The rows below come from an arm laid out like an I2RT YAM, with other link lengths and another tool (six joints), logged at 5 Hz.
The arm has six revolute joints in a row. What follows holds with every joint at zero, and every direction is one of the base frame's. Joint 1 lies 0.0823 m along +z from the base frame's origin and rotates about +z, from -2.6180 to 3.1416 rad. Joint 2 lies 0.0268 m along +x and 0.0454 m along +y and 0.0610 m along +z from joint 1 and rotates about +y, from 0.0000 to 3.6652 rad. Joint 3 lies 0.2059 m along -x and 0.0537 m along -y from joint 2 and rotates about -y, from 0.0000 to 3.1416 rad. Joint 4 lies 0.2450 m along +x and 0.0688 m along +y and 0.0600 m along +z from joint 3 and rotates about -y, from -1.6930 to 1.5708 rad. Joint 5 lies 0.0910 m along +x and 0.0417 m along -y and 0.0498 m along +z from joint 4 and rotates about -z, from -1.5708 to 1.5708 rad. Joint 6 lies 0.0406 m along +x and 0.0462 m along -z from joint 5 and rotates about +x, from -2.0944 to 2.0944 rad. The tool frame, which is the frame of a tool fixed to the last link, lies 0.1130 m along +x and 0.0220 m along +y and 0.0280 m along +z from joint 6; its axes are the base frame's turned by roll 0.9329, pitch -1.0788 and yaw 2.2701 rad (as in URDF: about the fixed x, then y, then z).
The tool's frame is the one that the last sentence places.
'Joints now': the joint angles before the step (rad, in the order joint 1, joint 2, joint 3, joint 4, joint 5, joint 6). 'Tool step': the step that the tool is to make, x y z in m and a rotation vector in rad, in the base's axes. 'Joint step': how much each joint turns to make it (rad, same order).
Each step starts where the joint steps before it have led.
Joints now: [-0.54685 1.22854 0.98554 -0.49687 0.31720 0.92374]
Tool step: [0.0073 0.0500 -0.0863 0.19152 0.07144 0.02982]
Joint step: [0.11726 0.07703 -0.13178 0.00812 -0.04303 0.16225]
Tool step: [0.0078 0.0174 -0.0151 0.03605 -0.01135 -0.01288]
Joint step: [0.06046 0.03883 -0.01414 0.02593 0.01172 0.08490]
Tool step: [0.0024 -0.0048 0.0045 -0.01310 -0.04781 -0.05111]
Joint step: [0.00493 0.00346 -0.00705 0.04486 0.02859 0.05072]
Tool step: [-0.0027 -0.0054 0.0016 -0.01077 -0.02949 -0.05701]
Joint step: [0.00025 0.00025 -0.01067 0.02648 0.03410 0.04866]
